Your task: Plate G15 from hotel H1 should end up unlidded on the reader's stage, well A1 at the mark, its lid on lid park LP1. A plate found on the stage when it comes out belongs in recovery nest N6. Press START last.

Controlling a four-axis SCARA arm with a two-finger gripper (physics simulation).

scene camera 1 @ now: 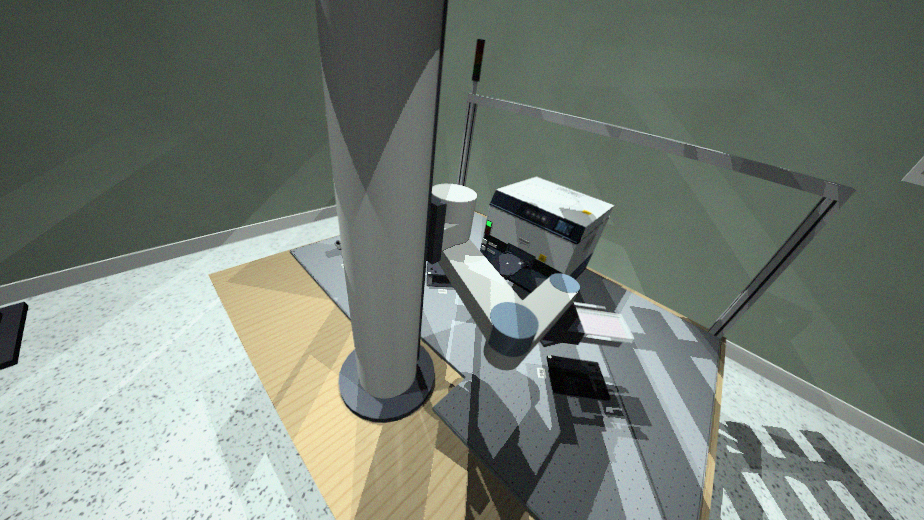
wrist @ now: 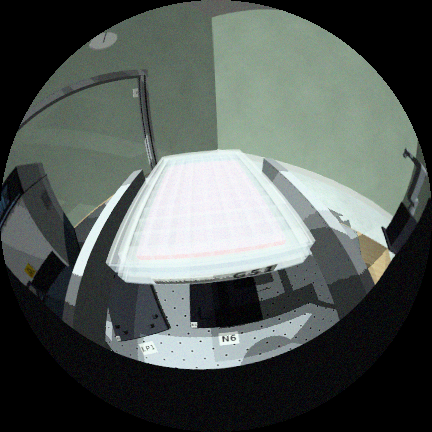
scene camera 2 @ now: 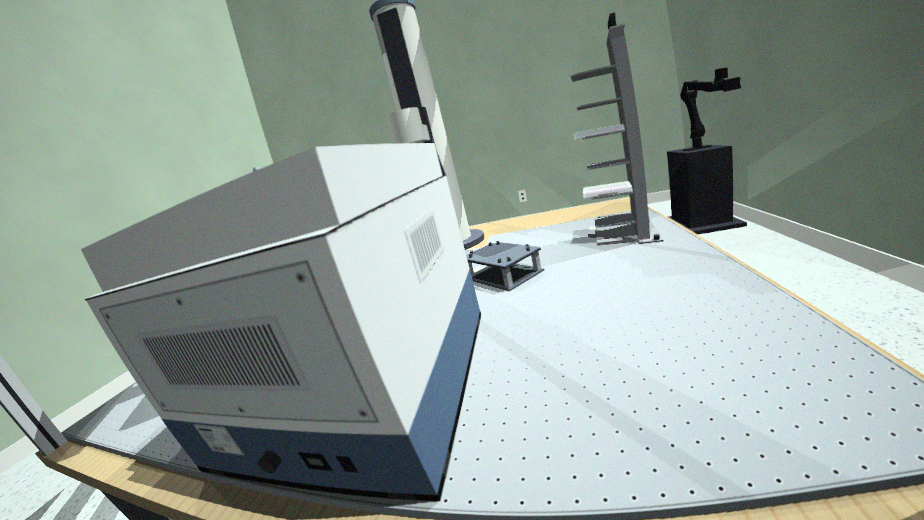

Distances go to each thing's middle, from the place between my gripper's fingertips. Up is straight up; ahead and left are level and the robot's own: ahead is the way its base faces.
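The nest N6 (scene camera 1: pixel 574 377) is below my hand by 21 cm, and it is also 2 cm behind my hand.
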